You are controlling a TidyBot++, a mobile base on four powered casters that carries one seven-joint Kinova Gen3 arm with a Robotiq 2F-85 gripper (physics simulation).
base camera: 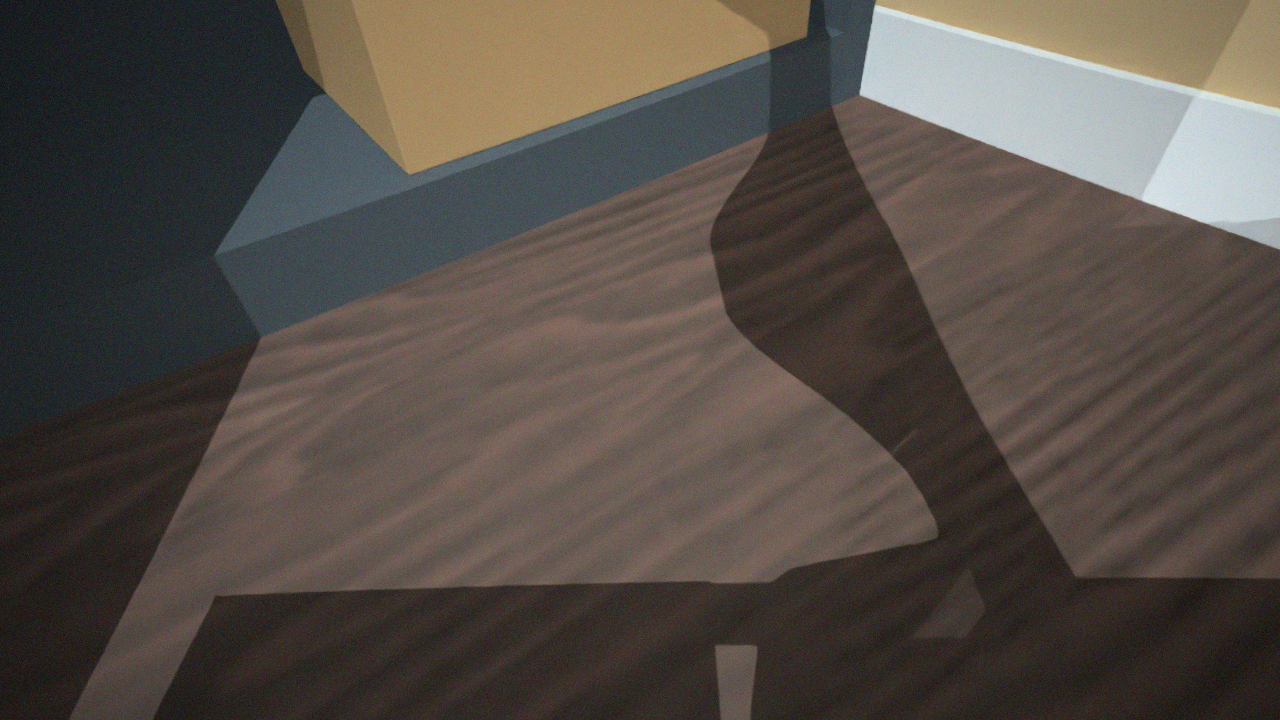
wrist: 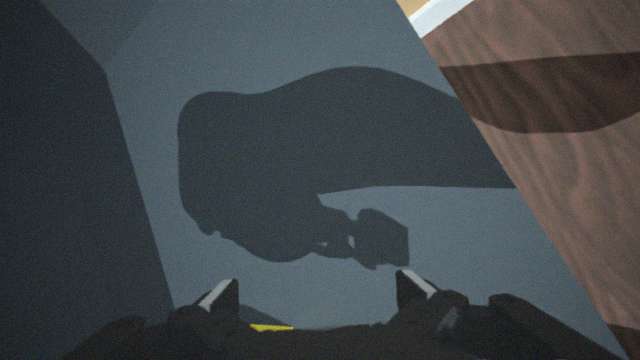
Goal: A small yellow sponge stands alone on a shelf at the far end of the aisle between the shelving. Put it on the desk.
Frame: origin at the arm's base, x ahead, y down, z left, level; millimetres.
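Seen in the pictures: gripper, between the fingertips: (wrist: 318, 292).
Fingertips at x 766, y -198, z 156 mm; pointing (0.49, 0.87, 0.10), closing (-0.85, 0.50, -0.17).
A point is followed by its place in that frame.
A thin sliver of the yellow sponge (wrist: 271, 328) @[z 228, x 831, y -142 mm] shows in the wrist view at the bottom, left of centre, just above the dark body of the gripper; the rest of it is hidden behind the gripper. It is on the grey-blue shelf (wrist: 465, 235) @[z 119, x 700, y -137 mm]. My gripper (wrist: 318, 292) @[z 156, x 766, y -198 mm] is open, with nothing between its fingers, and is over the shelf. The sponge's sliver shows nearer the left finger than the right one. How high the fingers are above the shelf I cannot tell. The desk does not show in either view.
In the base camera view a tan box (base camera: 572, 71) @[z 78, x 710, y 279 mm] stands on a low grey-blue shelf (base camera: 519, 210) @[z 132, x 646, y 373 mm] at the upper left. A white skirting board (base camera: 1011, 98) @[z -327, x 761, y 348 mm] runs along the wall at the upper right. The brown wood floor (base camera: 537, 429) @[z 92, x 407, y 396 mm] (wrist: 565, 175) @[z 45, x 534, y 396 mm] carries shadows. The arm's shadow lies across the shelf.
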